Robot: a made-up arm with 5 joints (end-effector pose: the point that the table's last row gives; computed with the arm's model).
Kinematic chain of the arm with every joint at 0, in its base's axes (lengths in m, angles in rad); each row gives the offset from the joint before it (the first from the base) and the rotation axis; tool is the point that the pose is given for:
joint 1: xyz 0 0 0.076 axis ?
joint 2: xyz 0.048 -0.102 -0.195 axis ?
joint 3: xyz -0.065 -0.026 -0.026 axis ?
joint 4: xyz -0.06 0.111 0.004 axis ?
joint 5: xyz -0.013 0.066 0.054 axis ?
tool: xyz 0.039 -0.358 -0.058
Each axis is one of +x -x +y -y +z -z.
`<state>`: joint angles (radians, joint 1 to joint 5).
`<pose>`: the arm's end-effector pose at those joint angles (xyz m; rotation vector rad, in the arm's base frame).
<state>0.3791 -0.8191 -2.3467 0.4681 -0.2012</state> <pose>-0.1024 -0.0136 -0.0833 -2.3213 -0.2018 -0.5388</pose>
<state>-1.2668 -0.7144 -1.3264 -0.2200 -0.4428</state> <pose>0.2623 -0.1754 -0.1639 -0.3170 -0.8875 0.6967</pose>
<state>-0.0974 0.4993 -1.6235 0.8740 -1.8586</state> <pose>-0.0029 -0.2982 -0.4762 0.4057 0.6385 0.8876</pose>
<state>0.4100 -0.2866 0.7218 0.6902 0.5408</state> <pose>-0.2947 -0.2618 -0.1893 0.0595 -0.8874 -0.7684</pose>
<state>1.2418 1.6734 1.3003 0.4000 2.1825</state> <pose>-0.2183 -0.5667 0.0885 0.1169 1.8830 -0.4344</pose>
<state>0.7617 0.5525 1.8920 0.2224 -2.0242</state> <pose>0.1387 -0.1803 0.2558 -1.8893 1.3263 0.2620</pose>
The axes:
joint 1: -z
joint 2: +y
joint 3: +x
joint 4: -y
joint 5: -x

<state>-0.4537 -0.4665 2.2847 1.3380 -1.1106</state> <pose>0.2187 -0.0546 0.0018 -2.6140 0.7904 0.5636</pose>
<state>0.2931 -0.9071 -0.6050 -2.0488 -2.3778</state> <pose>0.1623 0.2561 -0.4900 1.9617 -0.5198 -1.7292</pose>
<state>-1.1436 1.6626 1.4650 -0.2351 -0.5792</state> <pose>-0.0751 -0.0475 0.0370 0.6294 1.6842 -0.8324</pose>
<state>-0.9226 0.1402 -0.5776 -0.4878 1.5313</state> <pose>-0.0212 0.2252 0.0792 -2.2319 -0.3894 0.9322</pose>
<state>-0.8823 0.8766 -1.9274 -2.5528 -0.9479</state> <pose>-0.1988 -0.1349 0.0355 -1.3799 -0.0540 -1.5658</pose>
